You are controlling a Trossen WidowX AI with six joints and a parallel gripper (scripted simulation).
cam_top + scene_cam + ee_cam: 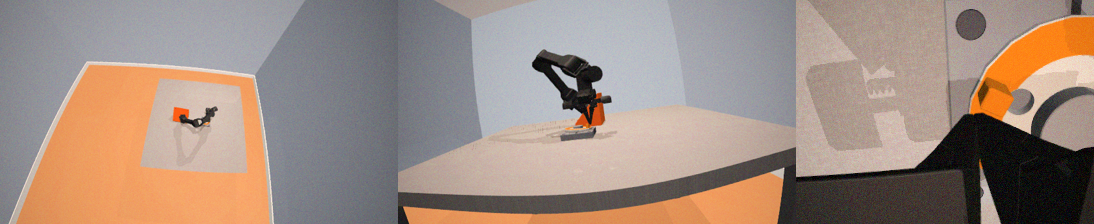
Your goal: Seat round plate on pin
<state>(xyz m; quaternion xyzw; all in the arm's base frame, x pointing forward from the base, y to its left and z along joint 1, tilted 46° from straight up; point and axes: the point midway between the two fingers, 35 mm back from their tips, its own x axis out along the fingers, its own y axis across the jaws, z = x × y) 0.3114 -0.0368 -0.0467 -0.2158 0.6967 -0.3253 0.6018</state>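
The base lies 5 cm to the right of my gripper tip, 2 cm below it and 2 cm behind it.
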